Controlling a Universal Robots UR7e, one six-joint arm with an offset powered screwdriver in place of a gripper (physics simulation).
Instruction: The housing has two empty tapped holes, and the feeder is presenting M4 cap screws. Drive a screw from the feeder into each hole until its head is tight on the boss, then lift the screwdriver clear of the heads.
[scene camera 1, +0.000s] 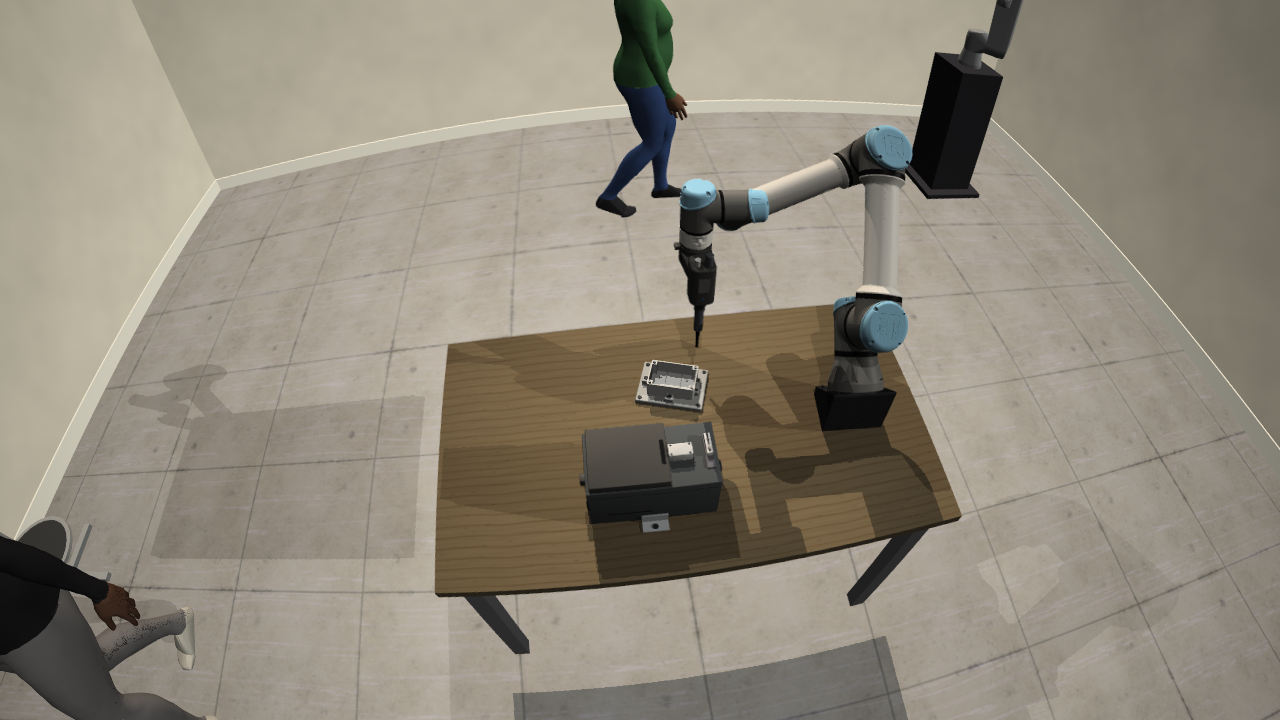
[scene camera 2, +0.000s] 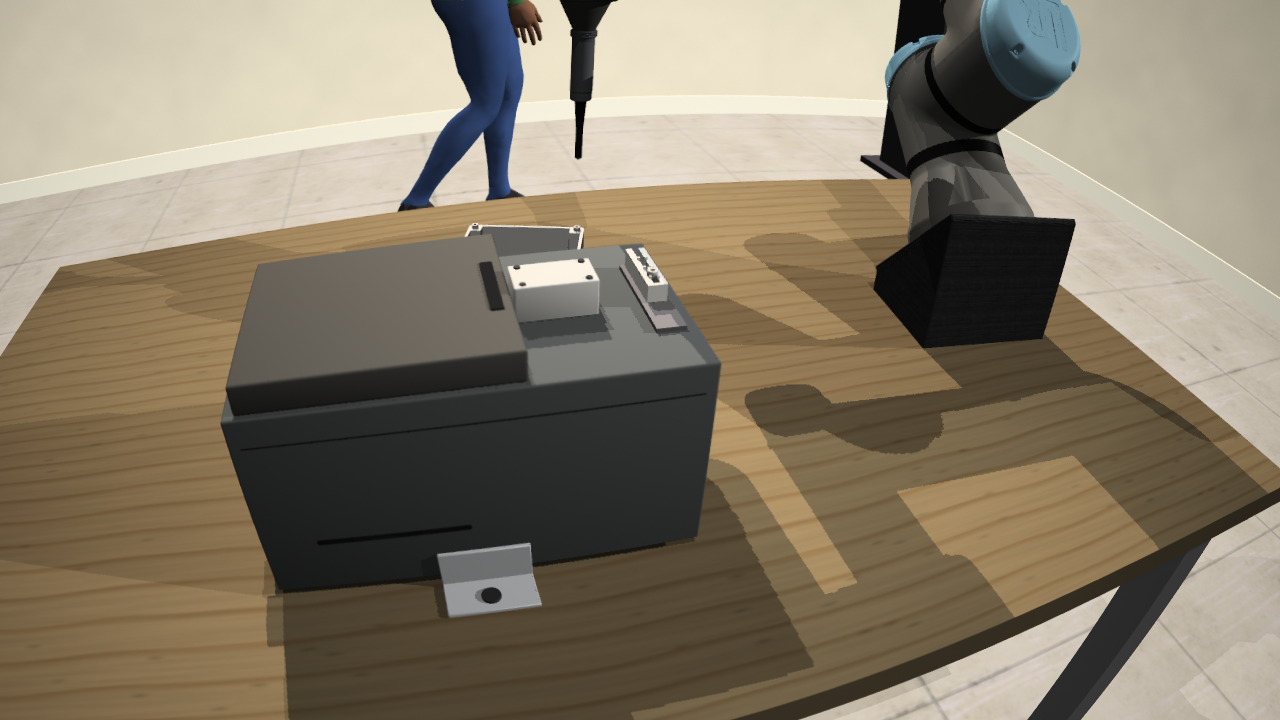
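My screwdriver points straight down. Its bit tip hangs in the air above the table, apart from the housing; in scene camera 1 it shows just behind the housing's right back corner. The tip looks dark, and no screw can be made out on it. The light grey housing sits behind the feeder, mostly hidden in scene camera 2. There, small screw-like heads show on its two visible top corners. Which holes are empty is too small to tell. The dark feeder carries a white slotted block at its right end.
A white block stands on the feeder. A bracket is at its front. The arm's black base stands right on the wooden table. One person is behind the table, another front left.
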